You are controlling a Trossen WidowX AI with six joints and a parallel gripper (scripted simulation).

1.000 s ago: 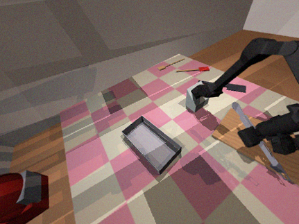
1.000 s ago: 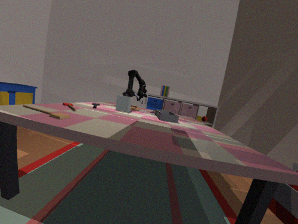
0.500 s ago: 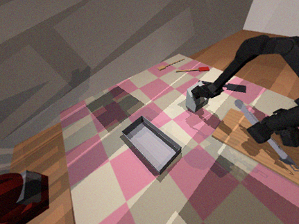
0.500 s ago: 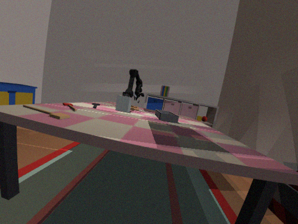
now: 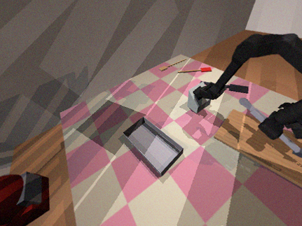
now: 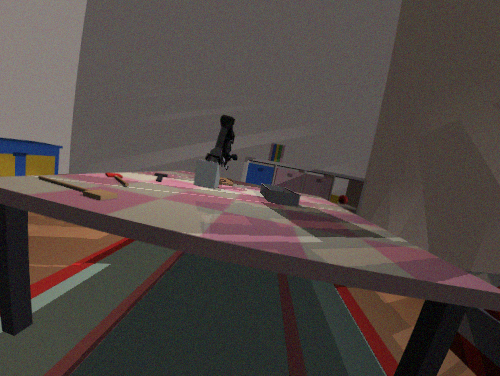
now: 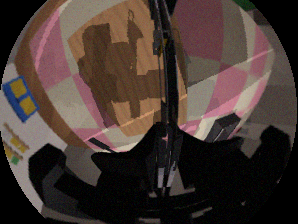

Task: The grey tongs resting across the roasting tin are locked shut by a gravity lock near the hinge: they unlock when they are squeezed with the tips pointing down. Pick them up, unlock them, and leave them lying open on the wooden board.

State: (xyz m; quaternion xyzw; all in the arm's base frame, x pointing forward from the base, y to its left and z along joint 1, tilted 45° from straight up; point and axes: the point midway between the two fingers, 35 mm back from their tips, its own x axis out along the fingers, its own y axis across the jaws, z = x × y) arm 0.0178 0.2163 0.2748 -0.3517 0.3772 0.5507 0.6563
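The wooden board is 30 mm behind my gripper tip, 40 mm to the left of it and 110 mm below it. The rest, counted from my gripper tip: black piece (310 mm behind, 310 mm to the right, 110 mm below); roasting tin (380 mm ahead, 320 mm to the right, 80 mm below); red spatula (360 mm behind, 600 mm to the right, 110 mm below).
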